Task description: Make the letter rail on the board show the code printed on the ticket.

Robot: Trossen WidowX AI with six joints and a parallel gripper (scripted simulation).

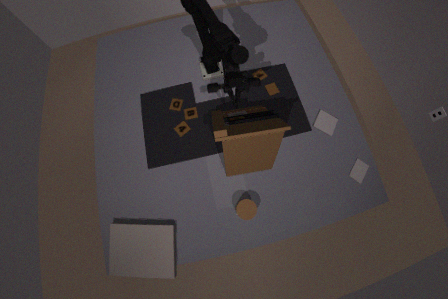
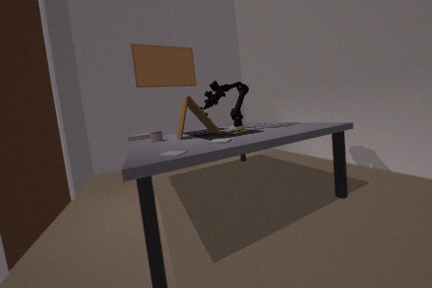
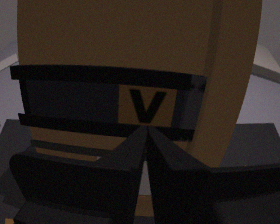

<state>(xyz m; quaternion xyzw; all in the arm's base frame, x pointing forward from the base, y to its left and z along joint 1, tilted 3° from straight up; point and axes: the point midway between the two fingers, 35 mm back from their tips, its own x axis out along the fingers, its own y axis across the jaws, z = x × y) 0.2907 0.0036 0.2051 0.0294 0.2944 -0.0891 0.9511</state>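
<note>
Now: the letter tile 20 cm behind my gripper tip, 22 cm to the right of it and 19 cm below it. Round my gripper tip: white box (38 cm ahead, 54 cm to the right, 18 cm below); white ticket (2 cm behind, 2 cm to the left, 11 cm below); dark mat (12 cm behind, 2 cm to the right, 19 cm below).
</note>
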